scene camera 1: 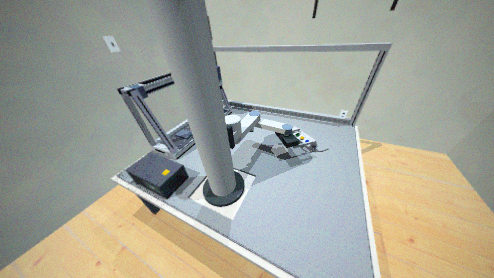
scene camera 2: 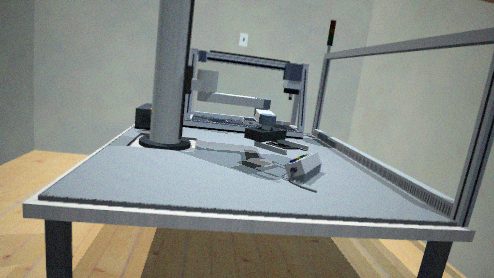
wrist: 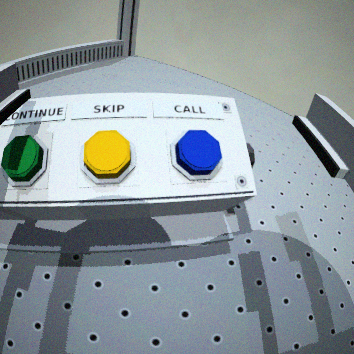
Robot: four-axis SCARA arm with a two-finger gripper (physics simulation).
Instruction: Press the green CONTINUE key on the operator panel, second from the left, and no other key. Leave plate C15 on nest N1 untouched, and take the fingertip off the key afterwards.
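Pixels of known places: gripper, fingertip midpoint: [scene camera 1: 306, 135] [scene camera 2: 297, 150] [wrist: 162, 80]; arm's base, origin of the base link: [scene camera 1: 224, 187] [scene camera 2: 165, 144].
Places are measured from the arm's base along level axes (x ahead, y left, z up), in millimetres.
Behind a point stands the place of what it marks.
The operator panel [scene camera 1: 313, 145] {x 522, y -435, z 65 mm} [scene camera 2: 310, 165] {x 610, y -386, z 65 mm} [wrist: 150, 187] {x 541, y -359, z 66 mm} is a white sloped box. Its green CONTINUE key [wrist: 22, 158] {x 590, y -309, z 81 mm} is at the wrist view's left edge, partly in dark shadow. Left of it, the panel runs out of that view. The yellow SKIP key [wrist: 107, 153] {x 561, y -347, z 81 mm} and blue CALL key [wrist: 198, 152] {x 532, y -385, z 81 mm} are to its right. My gripper [scene camera 2: 282, 146] [wrist: 162, 80] {x 551, y -372, z 117 mm} is open and empty, its fingers wide apart, above the table. In the wrist view one finger is at upper left, near the CONTINUE label, the other at right. No fingertip shows on a key. I cannot make out plate C15 or nest N1.
A thick grey column [scene camera 1: 202, 100] {x -53, y -54, z 587 mm} [scene camera 2: 169, 75] {x 5, y -75, z 337 mm} stands on the table [scene camera 1: 310, 215] {x 32, y -491, z 13 mm} [scene camera 2: 150, 185] {x 36, y -593, z 13 mm}. A dark box [scene camera 1: 155, 172] {x -145, y 358, z 128 mm} [scene camera 2: 143, 116] {x -160, y 249, z 86 mm} and a gantry frame [scene camera 2: 301, 105] {x 820, y 501, z 235 mm} are beyond it. A fence post [scene camera 2: 482, 135] {x 1004, y -721, z 297 mm} [wrist: 127, 30] {x 1004, y -694, z 88 mm} rises at the table edge. A cable [scene camera 2: 302, 187] {x 546, y -510, z 16 mm} trails from the panel.
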